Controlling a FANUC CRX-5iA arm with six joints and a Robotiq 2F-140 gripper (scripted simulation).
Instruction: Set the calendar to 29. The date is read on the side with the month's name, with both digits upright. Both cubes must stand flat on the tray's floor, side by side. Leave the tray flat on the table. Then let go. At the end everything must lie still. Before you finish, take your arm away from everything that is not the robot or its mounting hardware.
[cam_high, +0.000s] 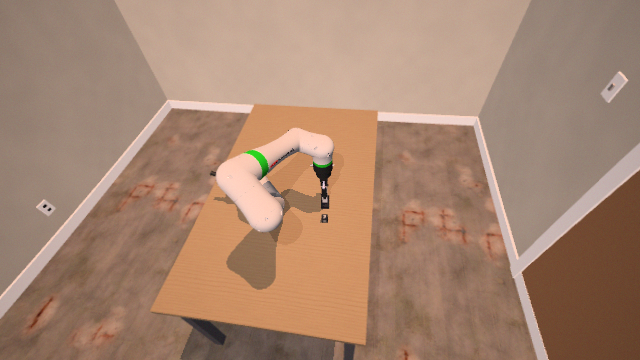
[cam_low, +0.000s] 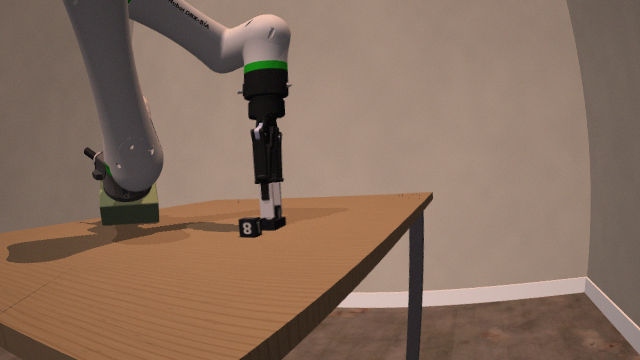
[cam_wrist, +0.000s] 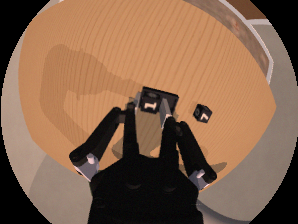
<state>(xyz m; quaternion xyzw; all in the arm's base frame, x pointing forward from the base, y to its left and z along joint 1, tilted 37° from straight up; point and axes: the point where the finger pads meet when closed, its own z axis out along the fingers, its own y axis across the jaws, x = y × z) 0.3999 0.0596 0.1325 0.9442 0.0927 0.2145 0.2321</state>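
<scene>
Now: the black calendar tray 40 mm below my hand and 20 mm to the right of it.
</scene>
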